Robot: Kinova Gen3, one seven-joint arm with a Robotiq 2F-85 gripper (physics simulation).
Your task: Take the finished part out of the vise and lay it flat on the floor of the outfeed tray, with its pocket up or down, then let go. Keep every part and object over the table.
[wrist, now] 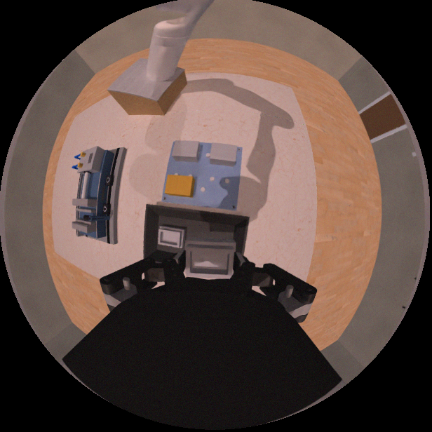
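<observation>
My gripper point(209, 258) is shut on the finished part point(210, 259), a grey block with a rectangular pocket whose opening shows toward the camera. The part is between the fingertips, over the near portion of the black outfeed tray point(151, 227). Its underside and its height above the tray floor are hidden. Another light grey part with a pocket point(171, 237) lies in the tray, at the left, pocket up. The vise point(102, 195) stands at the left, blue with grey jaws, and no part shows between its jaws.
A blue plate point(215, 172) with white dots lies just beyond the tray, bearing two grey blocks point(186, 150) point(223, 153) and an orange block point(179, 185). The robot's base stands on a box point(145, 92) at the upper left. The tray's walls rise around the part.
</observation>
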